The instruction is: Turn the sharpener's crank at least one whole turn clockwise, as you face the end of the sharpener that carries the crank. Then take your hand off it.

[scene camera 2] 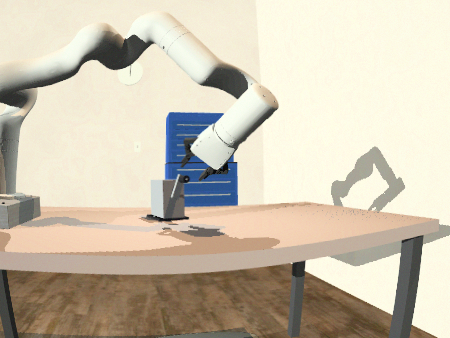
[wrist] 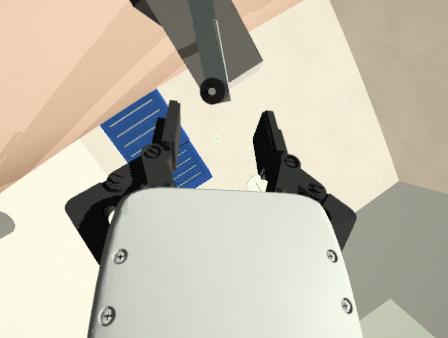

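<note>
The sharpener (scene camera 2: 160, 199) (wrist: 235, 45) is a grey box standing upright on a dark base on the table. Its crank arm (scene camera 2: 175, 192) (wrist: 204, 40) slants up along the end that faces the gripper, with the black round knob (scene camera 2: 185, 179) (wrist: 212, 91) at its upper end. My gripper (scene camera 2: 194, 171) (wrist: 219, 120) is open, with nothing between the fingers. In the scene view it hangs to the right of the knob and slightly above it. In the wrist view the knob shows beyond the fingertips, apart from both fingers.
The wooden table (scene camera 2: 280, 230) (wrist: 45, 65) carries the sharpener and, at the left, the arm's grey base block (scene camera 2: 20, 212). A blue drawer cabinet (scene camera 2: 210, 192) (wrist: 135, 120) stands behind the table. The table's front edge (scene camera 2: 225, 260) curves below the sharpener.
</note>
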